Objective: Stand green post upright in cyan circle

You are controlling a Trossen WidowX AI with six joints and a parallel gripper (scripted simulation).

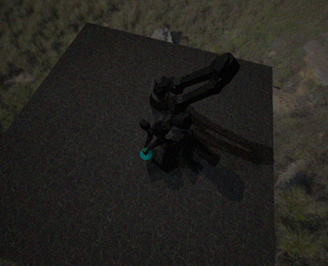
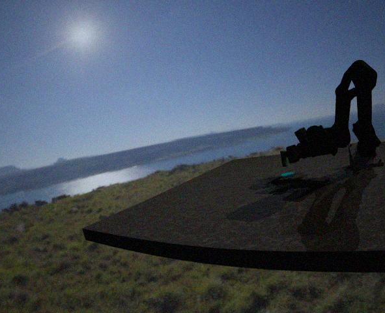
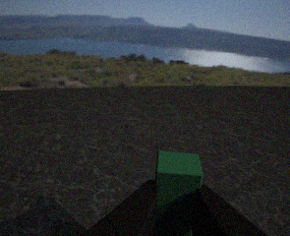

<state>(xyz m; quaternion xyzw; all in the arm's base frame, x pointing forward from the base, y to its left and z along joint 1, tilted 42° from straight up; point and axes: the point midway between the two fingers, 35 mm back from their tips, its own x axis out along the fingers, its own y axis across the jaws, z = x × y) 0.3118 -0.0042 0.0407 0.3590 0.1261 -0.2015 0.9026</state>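
My gripper tip is now 90 mm above the cyan circle and 10 mm past it. Also, from my gripper tip: green post 20 mm below.
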